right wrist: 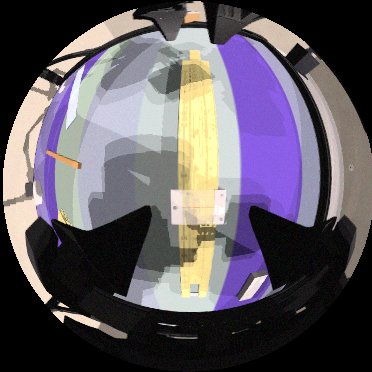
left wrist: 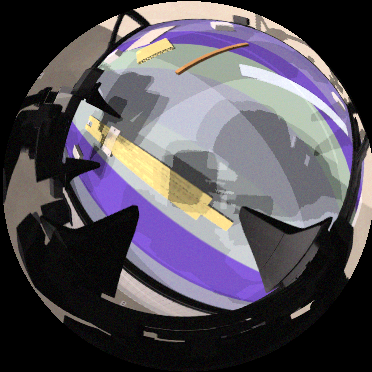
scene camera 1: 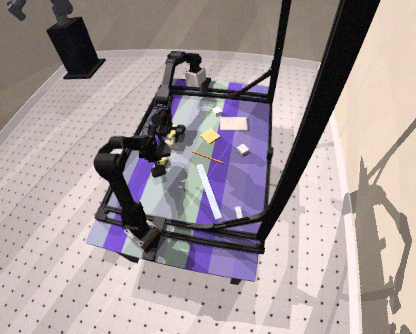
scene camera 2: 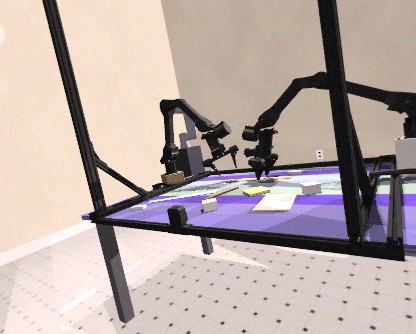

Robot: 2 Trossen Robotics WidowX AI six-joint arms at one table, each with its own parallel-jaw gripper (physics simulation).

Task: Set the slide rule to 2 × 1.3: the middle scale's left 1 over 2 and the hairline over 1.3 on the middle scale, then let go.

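Note:
The yellow slide rule (scene camera 1: 172, 135) (left wrist: 145, 167) (right wrist: 198, 125) lies flat on the striped table. Its middle scale (left wrist: 220, 219) (right wrist: 195, 54) sticks out at the end towards the left arm, leaving a notch at the opposite end. The clear cursor (left wrist: 111, 141) (right wrist: 198, 207) with its red hairline sits nearer the notched end. The scale numbers are too small to read. My right gripper (right wrist: 201, 211) (scene camera 2: 263, 176) is open above the cursor, one finger to each side of it in the right wrist view. My left gripper (left wrist: 189, 212) (scene camera 2: 227, 170) is open and empty, above the protruding end.
An orange stick (scene camera 1: 207, 157) (left wrist: 212, 58), a yellow block (scene camera 1: 210, 135) (left wrist: 155, 50) and a long pale strip (scene camera 1: 208, 191) (right wrist: 75, 100) lie beside the rule. A beige board (scene camera 1: 233, 123) and white blocks (scene camera 1: 242, 149) (scene camera 2: 310, 188) lie farther off. A black frame (scene camera 1: 269, 150) edges the table.

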